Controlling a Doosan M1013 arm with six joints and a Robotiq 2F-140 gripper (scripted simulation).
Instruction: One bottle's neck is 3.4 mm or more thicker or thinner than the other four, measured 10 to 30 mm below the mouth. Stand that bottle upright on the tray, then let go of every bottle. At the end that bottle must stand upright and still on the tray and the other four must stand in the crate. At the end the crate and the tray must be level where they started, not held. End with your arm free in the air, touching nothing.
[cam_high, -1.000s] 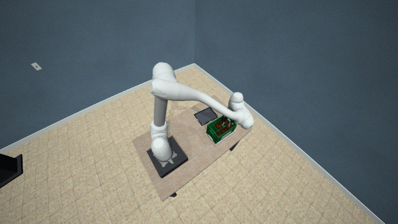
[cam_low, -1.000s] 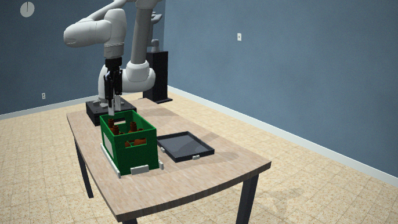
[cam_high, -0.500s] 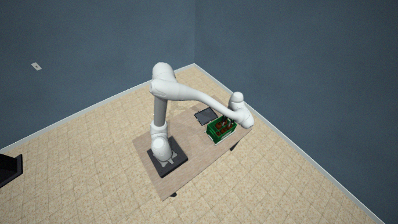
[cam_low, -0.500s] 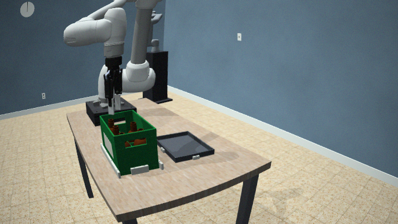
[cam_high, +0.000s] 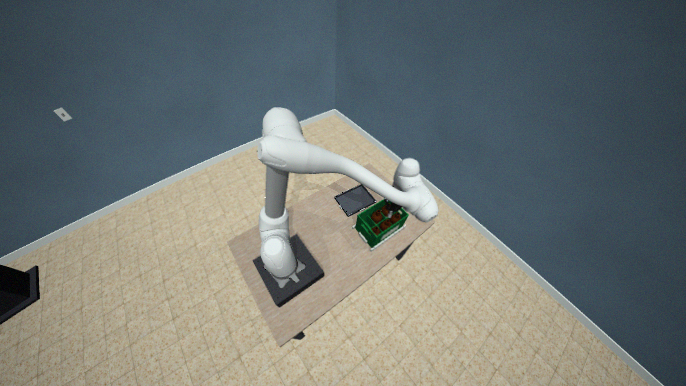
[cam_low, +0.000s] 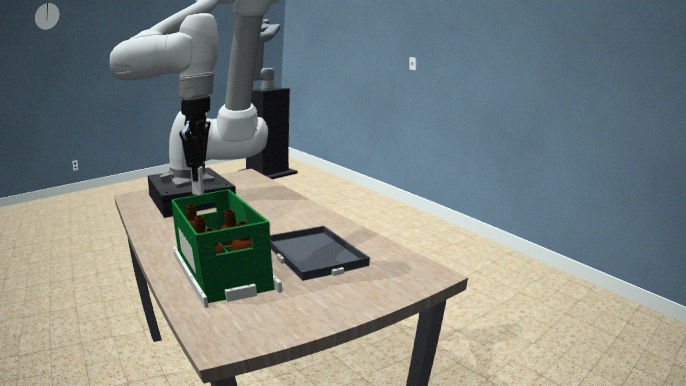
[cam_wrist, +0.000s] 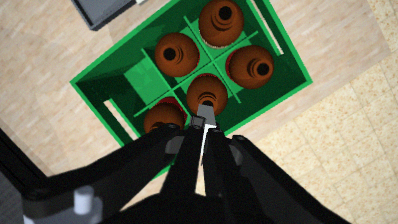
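Now: hand 170 mm above the green crate, 40 mm to the right of it and 10 mm short of it. The rest, counted from my hand: dark tray (310 mm to the left, 240 mm below, 70 mm ahead); then brown bottle (170 mm below, 100 mm ahead, 70 mm to the left).
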